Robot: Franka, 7 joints.
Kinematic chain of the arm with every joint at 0, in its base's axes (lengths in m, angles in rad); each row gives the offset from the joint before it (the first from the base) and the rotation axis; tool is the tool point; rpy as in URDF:
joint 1: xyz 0 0 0.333 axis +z
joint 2: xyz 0 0 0 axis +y
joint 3: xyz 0 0 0.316 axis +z
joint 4: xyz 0.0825 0 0 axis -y
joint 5: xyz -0.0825 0 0.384 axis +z
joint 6: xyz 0 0 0 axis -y
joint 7: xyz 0.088 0 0 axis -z
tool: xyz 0 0 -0.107 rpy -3.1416 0 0
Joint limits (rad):
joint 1: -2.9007..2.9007
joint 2: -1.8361..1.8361
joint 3: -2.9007..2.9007
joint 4: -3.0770..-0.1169
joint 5: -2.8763..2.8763
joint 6: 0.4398..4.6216
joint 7: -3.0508..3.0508
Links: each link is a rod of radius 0.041 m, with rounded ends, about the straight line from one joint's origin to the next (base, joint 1, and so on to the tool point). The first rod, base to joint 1, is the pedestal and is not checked.
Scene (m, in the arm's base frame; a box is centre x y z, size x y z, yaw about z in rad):
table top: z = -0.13
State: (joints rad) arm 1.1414 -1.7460 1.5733 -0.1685 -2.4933 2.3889 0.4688
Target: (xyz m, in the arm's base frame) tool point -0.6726 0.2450 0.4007
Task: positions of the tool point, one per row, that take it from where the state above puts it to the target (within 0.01 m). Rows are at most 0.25 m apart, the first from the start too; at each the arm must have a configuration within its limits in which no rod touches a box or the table.
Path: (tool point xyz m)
1: -0.6118 -0.5871 0.2228
2: -0.7433 -0.3945 0.2666
3: -0.7989 -0.1717 0.3156
4: -0.7729 0.0514 0.3626
5: -0.6726 0.2450 0.4007

